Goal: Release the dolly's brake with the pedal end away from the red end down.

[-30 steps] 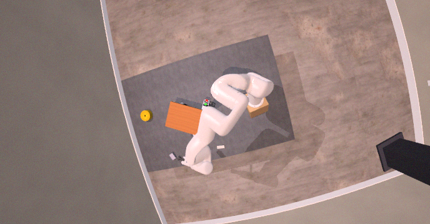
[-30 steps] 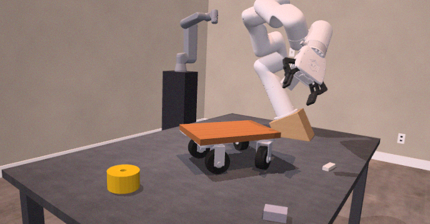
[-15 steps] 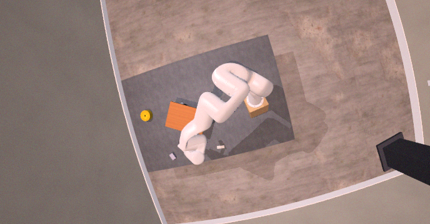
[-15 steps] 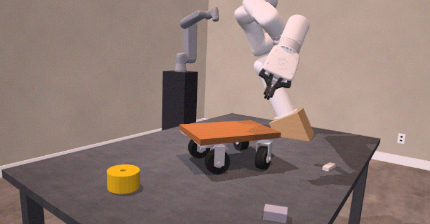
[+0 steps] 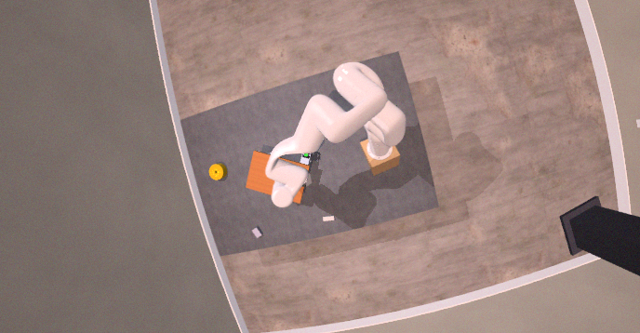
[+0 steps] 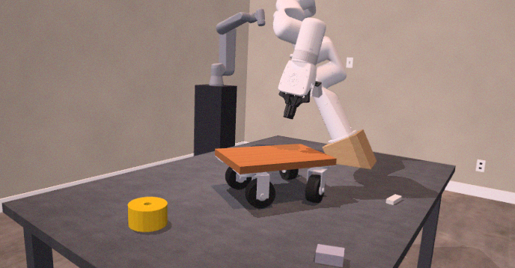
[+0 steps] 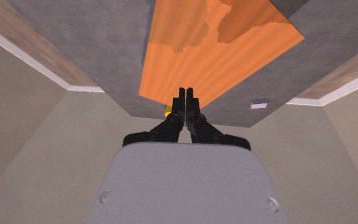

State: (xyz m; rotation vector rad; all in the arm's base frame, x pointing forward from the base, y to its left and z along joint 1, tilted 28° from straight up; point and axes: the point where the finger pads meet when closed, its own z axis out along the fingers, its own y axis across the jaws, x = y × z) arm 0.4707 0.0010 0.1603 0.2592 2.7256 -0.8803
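Now: hand 16 cm above the brake pedal, 13 cm past it and 6 cm to the left of it. The rest, counted from my hand: yellow cylinder: 41 cm ahead, 22 cm below, 19 cm to the right.
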